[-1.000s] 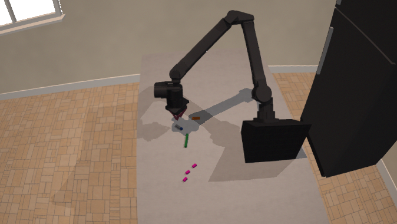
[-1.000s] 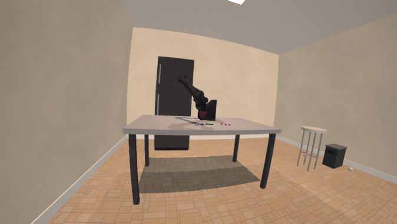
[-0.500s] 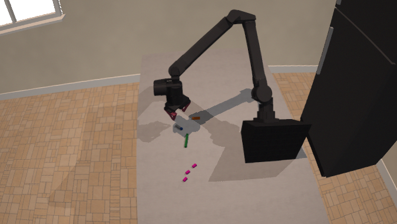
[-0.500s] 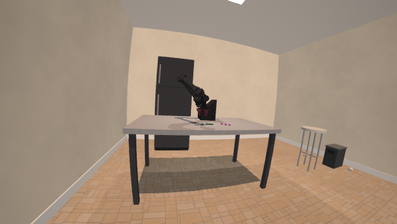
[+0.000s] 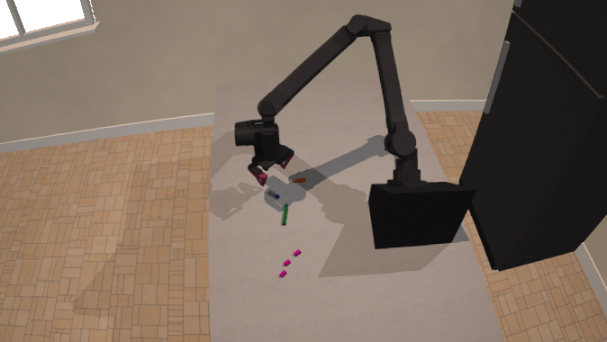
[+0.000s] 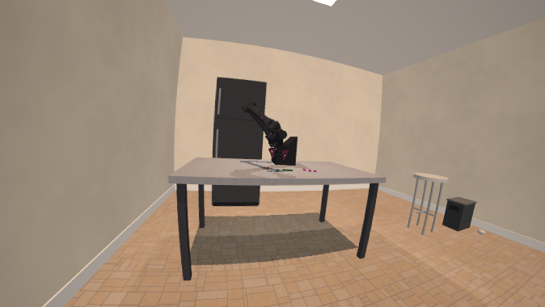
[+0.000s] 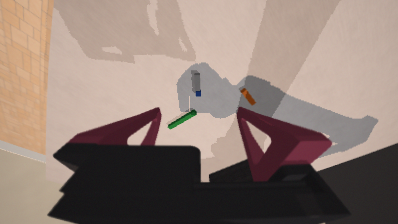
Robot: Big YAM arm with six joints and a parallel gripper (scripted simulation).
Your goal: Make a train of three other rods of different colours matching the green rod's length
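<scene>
Right now my hand is 100 mm past the orange rod, 90 mm above it and 40 mm to the left of it. The rest, counted from my hand: blue rod (90 mm below, 10 mm to the left, 10 mm behind); then green rod (90 mm to the left, 90 mm below, 20 mm behind); then grey rod (90 mm below).
</scene>
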